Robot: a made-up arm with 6 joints. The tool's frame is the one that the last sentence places. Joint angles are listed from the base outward.
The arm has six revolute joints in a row. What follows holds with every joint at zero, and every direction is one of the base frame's.
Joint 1 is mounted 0.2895 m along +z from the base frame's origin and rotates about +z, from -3.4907 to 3.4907 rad.
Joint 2 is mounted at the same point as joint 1 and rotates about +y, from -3.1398 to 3.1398 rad.
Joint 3 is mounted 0.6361 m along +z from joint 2 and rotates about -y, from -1.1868 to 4.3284 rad.
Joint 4 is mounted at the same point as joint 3 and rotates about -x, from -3.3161 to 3.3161 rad.
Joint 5 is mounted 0.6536 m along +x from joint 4 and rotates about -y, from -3.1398 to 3.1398 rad.
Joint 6 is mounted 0.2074 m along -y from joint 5 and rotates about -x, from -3.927 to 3.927 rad.
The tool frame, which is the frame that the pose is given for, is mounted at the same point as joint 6; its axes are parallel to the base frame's.
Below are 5 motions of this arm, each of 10 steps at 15 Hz.
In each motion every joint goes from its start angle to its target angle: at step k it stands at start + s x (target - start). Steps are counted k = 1, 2, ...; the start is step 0. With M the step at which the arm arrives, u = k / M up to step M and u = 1 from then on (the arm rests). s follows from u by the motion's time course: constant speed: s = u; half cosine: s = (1 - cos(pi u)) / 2; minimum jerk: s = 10 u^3 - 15 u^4 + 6 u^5.
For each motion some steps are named. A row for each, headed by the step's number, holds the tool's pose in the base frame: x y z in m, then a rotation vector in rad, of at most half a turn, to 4 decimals.
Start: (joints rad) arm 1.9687 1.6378 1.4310 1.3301 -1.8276 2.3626
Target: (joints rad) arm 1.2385 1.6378 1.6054 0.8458 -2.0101 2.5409
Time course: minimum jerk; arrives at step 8
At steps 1, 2, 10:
1: -0.4482 1.2378 0.3114 2.0670 0.1899 -0.1422
2: -0.3598 1.2651 0.3194 2.0558 0.1254 -0.2355
10: 0.5518 1.1774 0.3809 1.8649 -0.3768 -1.1935

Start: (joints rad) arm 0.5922 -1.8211 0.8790 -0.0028 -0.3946 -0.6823
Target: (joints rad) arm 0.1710 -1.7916 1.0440 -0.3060 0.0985 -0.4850
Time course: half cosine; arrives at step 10
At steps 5, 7, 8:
5: -1.0516 -0.6428 0.4094 0.7137 -2.4639 1.1075
7: -1.1292 -0.5059 0.4079 0.5286 -2.6447 1.1391
8: -1.1541 -0.4515 0.4072 0.4599 -2.7066 1.1561

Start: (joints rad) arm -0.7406 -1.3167 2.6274 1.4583 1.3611 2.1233
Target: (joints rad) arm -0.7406 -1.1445 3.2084 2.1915 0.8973 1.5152
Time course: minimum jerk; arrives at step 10
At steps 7, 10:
7: -0.4427 0.5397 -0.1342 -1.2206 -0.6762 1.5099
10: -0.3992 0.5284 -0.1186 -1.2463 -0.6728 1.6427

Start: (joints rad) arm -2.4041 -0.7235 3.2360 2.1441 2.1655 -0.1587
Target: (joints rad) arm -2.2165 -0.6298 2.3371 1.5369 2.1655 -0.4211
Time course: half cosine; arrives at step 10
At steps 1, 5, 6, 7, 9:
1: 0.6293 0.4279 0.1779 0.6641 -1.1125 -0.3510
5: 0.6846 0.6685 0.3892 1.2198 -1.2601 -0.5898
6: 0.6806 0.7353 0.4804 1.4160 -1.2725 -0.6670
7: 0.6668 0.7874 0.5703 1.5976 -1.2664 -0.7364
9: 0.6344 0.8406 0.6956 1.8388 -1.2320 -0.8263

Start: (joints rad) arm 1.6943 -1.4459 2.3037 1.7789 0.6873 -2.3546
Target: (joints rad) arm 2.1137 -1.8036 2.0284 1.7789 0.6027 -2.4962
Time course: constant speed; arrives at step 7
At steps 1, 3, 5, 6, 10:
1: 0.1491 -1.0388 -0.2084 -1.2984 2.3808 -0.0507
3: 0.2688 -1.0025 -0.2830 -1.4219 2.2579 -0.0228
5: 0.3792 -0.9465 -0.3571 -1.5337 2.1303 0.0116
6: 0.4297 -0.9117 -0.3937 -1.5852 2.0652 0.0312
10: 0.4766 -0.8729 -0.4300 -1.6338 1.9993 0.0524

